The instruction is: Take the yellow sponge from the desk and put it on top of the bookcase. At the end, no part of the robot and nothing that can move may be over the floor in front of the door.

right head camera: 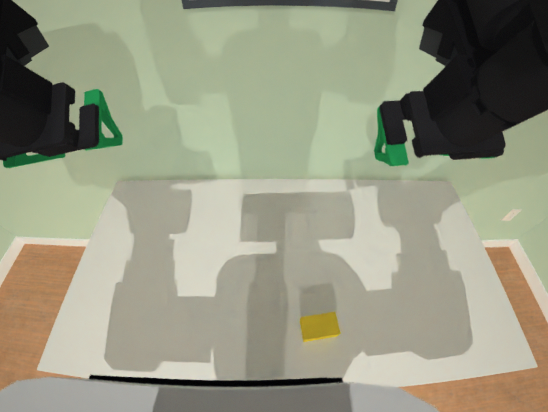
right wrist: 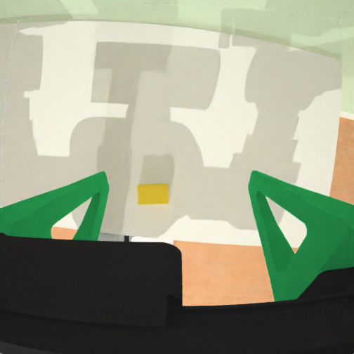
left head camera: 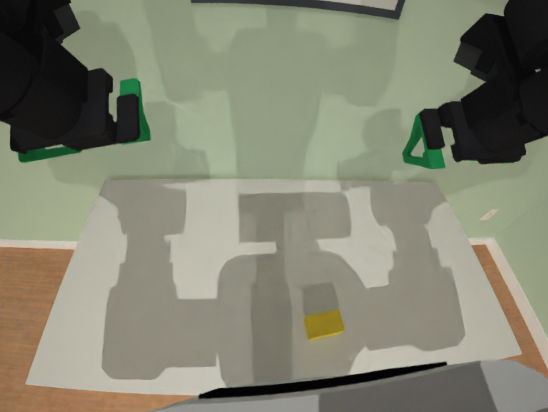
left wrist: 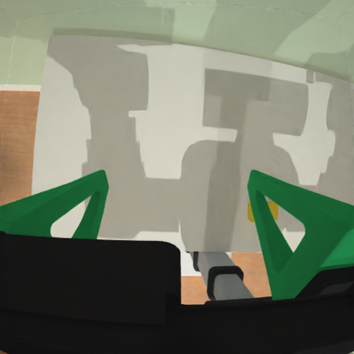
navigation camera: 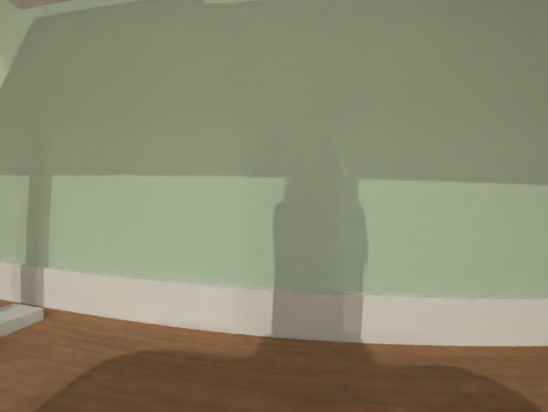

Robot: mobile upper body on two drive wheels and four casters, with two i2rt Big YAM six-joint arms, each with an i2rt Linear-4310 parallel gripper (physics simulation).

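Frame: origin at the left arm's base, x ahead, y left, z up, level; centimetres.
Where they show: left gripper, fingertip midpoint: (right head camera: 91, 146) (left head camera: 113, 141); right gripper, fingertip midpoint: (right head camera: 408, 152) (left head camera: 431, 156).
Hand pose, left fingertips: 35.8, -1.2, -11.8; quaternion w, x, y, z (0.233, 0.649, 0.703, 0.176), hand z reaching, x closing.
Things, the pixels of their top centre, and the offset from my left fingertips, as dx, dy, dz. "*": a spot on its surface instead. Level surfaces: height alone.
- yellow sponge, middle of its top: (right head camera: 320, 325) (left head camera: 325, 323) -13.0, -37.8, -53.1
- white desk, its level: dz -57.6
- dark picture frame, surface spot: (right head camera: 290, 5) (left head camera: 299, 7) * +50.2, -31.3, +5.0
- white desk foot, surface spot: (navigation camera: 22, 317) * +40.8, +26.9, -127.5
The yellow sponge (left head camera: 324, 325) (right head camera: 320, 327) (left wrist: 270, 210) (right wrist: 153, 194) lies flat on the white desk (left head camera: 210, 215) (right head camera: 220, 215) (left wrist: 170, 90) (right wrist: 65, 100), near the desk's lower edge and right of its middle in the head views. My left gripper (left head camera: 84, 150) (right head camera: 62, 155) (left wrist: 177, 177) is open and empty, high above and to the left of the sponge; one finger partly hides the sponge in the left wrist view. My right gripper (left head camera: 465, 162) (right head camera: 440, 160) (right wrist: 178, 178) is open and empty, high to the right. The bookcase and door do not show.
A green wall (left head camera: 270, 125) (right head camera: 270, 125) (navigation camera: 150, 225) stands behind the desk, with a dark picture frame (left head camera: 300, 7) (right head camera: 290, 5). A white desk foot (navigation camera: 22, 317) is at the lower left. The robot's grey body (left head camera: 380, 387) (right head camera: 250, 397) is close to the desk's lower edge.
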